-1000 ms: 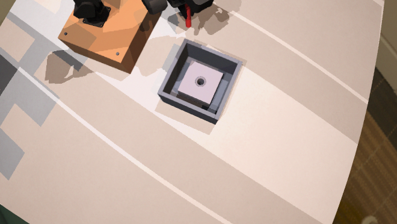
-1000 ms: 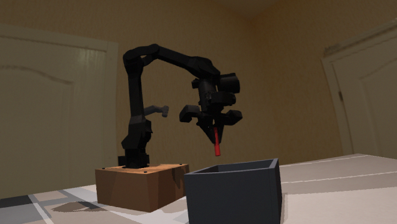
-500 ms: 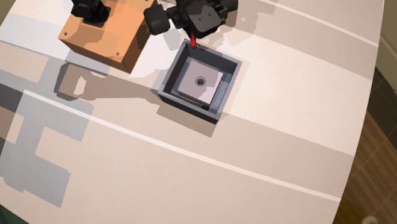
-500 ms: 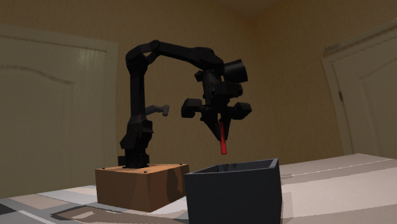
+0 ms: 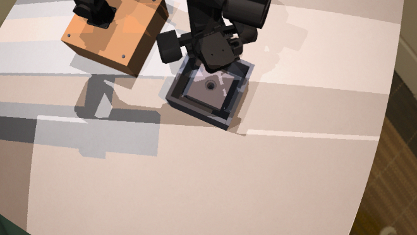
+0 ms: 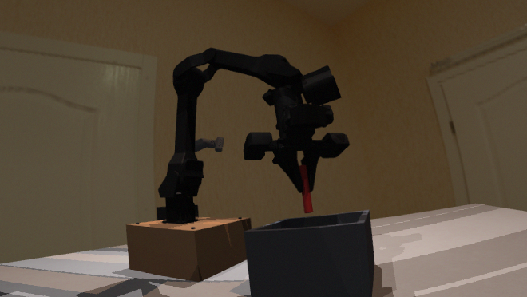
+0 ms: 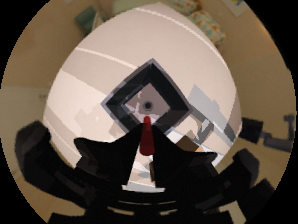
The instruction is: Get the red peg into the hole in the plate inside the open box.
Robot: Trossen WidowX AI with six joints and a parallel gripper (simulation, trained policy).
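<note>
My gripper tip is now right at the red peg. From my gripper tip the other things lie so: dark grey box 12 cm below, 2 cm to the right, 1 cm ahead; then plate 10 cm below, 2 cm to the right, 1 cm ahead.
</note>
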